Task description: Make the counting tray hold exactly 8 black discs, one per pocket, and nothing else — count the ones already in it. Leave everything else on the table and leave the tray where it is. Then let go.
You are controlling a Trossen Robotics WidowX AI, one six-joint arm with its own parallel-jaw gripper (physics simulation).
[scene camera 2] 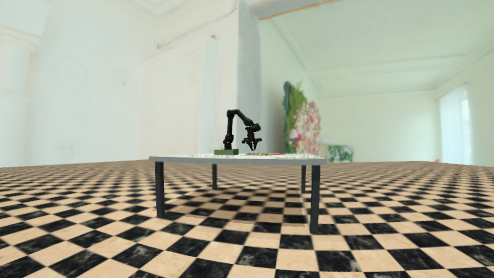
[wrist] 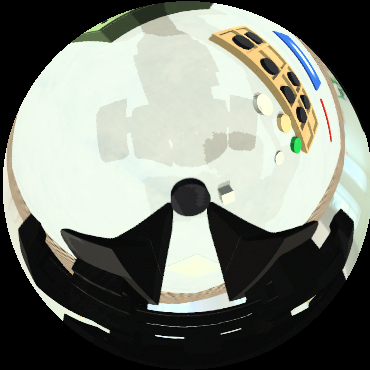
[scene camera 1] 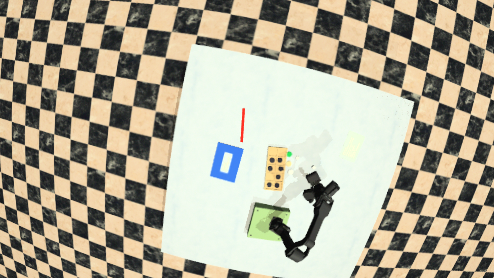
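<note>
My gripper [scene camera 2: 253,148] [wrist: 189,207] is shut on a black disc [wrist: 190,196], held at the fingertips a little above the table; scene camera 1 does not show the fingertips. The tan counting tray [scene camera 1: 273,172] [wrist: 278,79] lies apart from the gripper, to its left in scene camera 1. It has two columns of five pockets. Several black discs sit in it, one per pocket. Both pockets of the row at its upper end in scene camera 1 are empty, as is the left pocket of the second row from its lower end.
Beside the tray lie a green disc [scene camera 1: 289,154] [wrist: 296,145], a yellow disc [scene camera 1: 289,163] [wrist: 284,122] and two white discs [wrist: 262,104] [wrist: 279,158]. A small white block [wrist: 227,194] lies near the gripper. A blue frame [scene camera 1: 217,161], red strip [scene camera 1: 243,125] and green base [scene camera 1: 257,227] are farther off.
</note>
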